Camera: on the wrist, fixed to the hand. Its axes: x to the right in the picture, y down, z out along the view.
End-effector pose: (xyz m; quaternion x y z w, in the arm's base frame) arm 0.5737 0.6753 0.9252 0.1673 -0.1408 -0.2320 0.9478
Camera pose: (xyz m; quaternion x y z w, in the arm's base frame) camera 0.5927 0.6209 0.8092 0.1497 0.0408 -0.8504 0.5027
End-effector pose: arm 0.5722 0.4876 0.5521 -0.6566 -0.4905 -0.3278 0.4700
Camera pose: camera 0.5030 0.4092 0.6285 -0.1362 -0.7866 -0.6006 0.0447
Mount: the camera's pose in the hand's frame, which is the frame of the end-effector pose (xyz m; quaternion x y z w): 0.0207 -0.0824 -0.0977 -0.0714 0.0019 -0.7173 0.6931
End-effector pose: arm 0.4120 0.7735 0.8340 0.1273 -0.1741 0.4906 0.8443
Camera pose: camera 0.5099 0.7874 0.7504 0.1519 -0.0628 -0.2778 0.9465
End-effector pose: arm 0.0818 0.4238 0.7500 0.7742 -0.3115 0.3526 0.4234
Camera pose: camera 0.1301 0.5424 0.7692 0.7291 0.3151 -0.0801 0.6022
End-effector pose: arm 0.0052 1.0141 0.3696 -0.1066 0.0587 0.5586 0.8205
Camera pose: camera 0.0916 0.9802 0.2793 -0.1756 -0.0741 -0.1974 0.9616
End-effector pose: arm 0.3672 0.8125 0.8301 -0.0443 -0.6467 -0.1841 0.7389
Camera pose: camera 0.4338 0.7019 0.8204 0.3808 -0.4654 -0.7039 0.3781
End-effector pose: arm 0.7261 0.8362 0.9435 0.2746 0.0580 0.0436 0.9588
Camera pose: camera 0.7376 0.8199 0.8156 0.0802 0.2359 -0.6529 0.7153
